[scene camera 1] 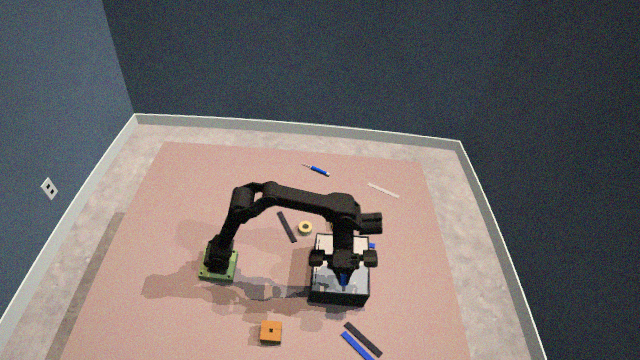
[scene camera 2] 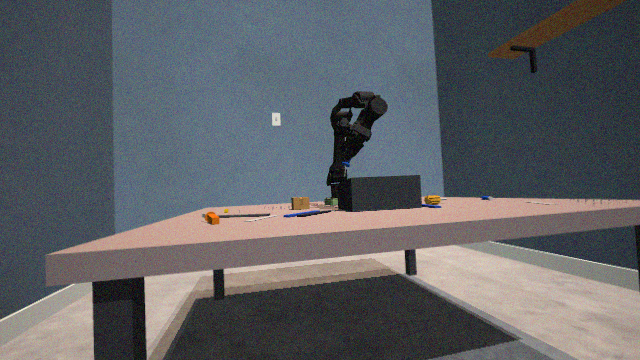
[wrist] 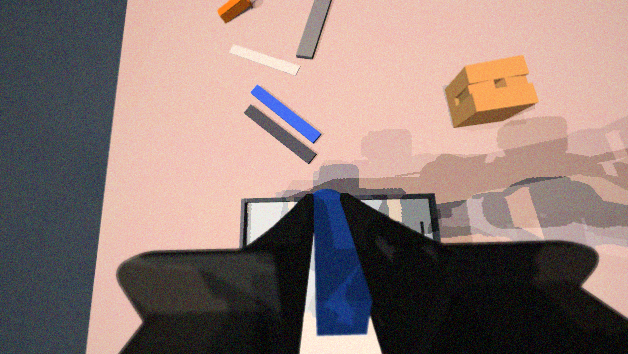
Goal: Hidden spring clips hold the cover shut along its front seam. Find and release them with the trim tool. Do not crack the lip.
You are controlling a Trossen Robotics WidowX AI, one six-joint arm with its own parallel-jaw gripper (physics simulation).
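Places are measured from the arm's base along level axes (x left, y back, z up), in millimetres.
Pixels of known places: gripper, fingertip midpoint: (scene camera 1: 343, 283) (scene camera 2: 343, 162) (wrist: 326, 200); arm's base, link origin: (scene camera 1: 218, 264) (scene camera 2: 337, 197).
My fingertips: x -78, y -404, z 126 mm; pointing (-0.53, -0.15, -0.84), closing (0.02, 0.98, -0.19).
Note:
For each thing: its top centre in the pictures, then the offset to it from my fingertips.
- dark box, top centre: (wrist: 337, 332) (scene camera 1: 342, 261) (scene camera 2: 375, 177) dx +106, dy -3, dz -54 mm
- blue trim tool, top centre: (wrist: 311, 235) (scene camera 1: 346, 272) (scene camera 2: 346, 146) dx +11, dy +0, dz +53 mm
- orange block, top centre: (wrist: 500, 83) (scene camera 1: 270, 330) (scene camera 2: 300, 197) dx -126, dy +196, dz -110 mm
- blue strip, top centre: (wrist: 283, 111) (scene camera 1: 360, 349) dx -153, dy -80, dz -149 mm
- dark strip, top centre: (wrist: 277, 132) (scene camera 2: 315, 212) (scene camera 1: 363, 339) dx -119, dy -91, dz -150 mm
- tape ring, top centre: (scene camera 1: 305, 226) dx +285, dy +124, dz -130 mm
- black strip, top centre: (scene camera 1: 286, 226) dx +291, dy +195, dz -150 mm
- blue-handled tool, top centre: (scene camera 1: 315, 167) dx +618, dy +106, dz -138 mm
A dark box (scene camera 1: 337, 298) (scene camera 2: 385, 192) (wrist: 436, 212) stands on the table, with a pale, glossy cover (scene camera 1: 357, 284) (wrist: 417, 215) on top. My gripper (scene camera 1: 343, 281) (wrist: 326, 200) is shut on the blue trim tool (scene camera 1: 343, 279) (scene camera 2: 346, 164) (wrist: 340, 270) and points down over the front part of the cover. In the wrist view the tool's front end lines up with the box's front edge. I cannot tell if it touches the seam or lip. The fingers hide the middle of the front edge. No clips can be made out.
An orange block (scene camera 1: 271, 331) (scene camera 2: 300, 203) (wrist: 500, 92) stands ahead of the box. A blue strip (scene camera 1: 356, 345) (wrist: 286, 114) and a dark strip (scene camera 1: 363, 340) (wrist: 280, 134) lie near its front. A tape ring (scene camera 1: 300, 229), black strip (scene camera 1: 286, 227) and blue-handled tool (scene camera 1: 320, 171) lie behind.

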